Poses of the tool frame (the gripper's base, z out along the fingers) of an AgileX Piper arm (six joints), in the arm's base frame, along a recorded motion.
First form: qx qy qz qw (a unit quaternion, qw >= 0); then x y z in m.
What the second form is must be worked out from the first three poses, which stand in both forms.
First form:
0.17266 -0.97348 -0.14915 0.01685 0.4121 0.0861 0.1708
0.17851 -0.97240 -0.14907 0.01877 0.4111 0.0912 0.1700
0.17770 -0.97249 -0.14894 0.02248 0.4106 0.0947 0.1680
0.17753 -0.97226 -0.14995 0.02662 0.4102 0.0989 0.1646
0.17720 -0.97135 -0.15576 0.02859 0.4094 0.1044 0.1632
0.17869 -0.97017 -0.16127 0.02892 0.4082 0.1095 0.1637
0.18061 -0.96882 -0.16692 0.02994 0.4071 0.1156 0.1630
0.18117 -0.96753 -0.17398 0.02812 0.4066 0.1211 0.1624
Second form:
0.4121 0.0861 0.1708 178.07 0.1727 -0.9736 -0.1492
0.4111 0.0912 0.1700 177.85 0.1785 -0.9726 -0.1491
0.4106 0.0947 0.1680 177.42 0.1777 -0.9727 -0.1490
0.4102 0.0989 0.1646 176.95 0.1776 -0.9726 -0.1500
0.4094 0.1044 0.1632 176.72 0.1773 -0.9717 -0.1558
0.4082 0.1095 0.1637 176.69 0.1788 -0.9706 -0.1613
0.4071 0.1156 0.1630 176.57 0.1807 -0.9693 -0.1670
0.4066 0.1211 0.1624 176.78 0.1812 -0.9679 -0.1740

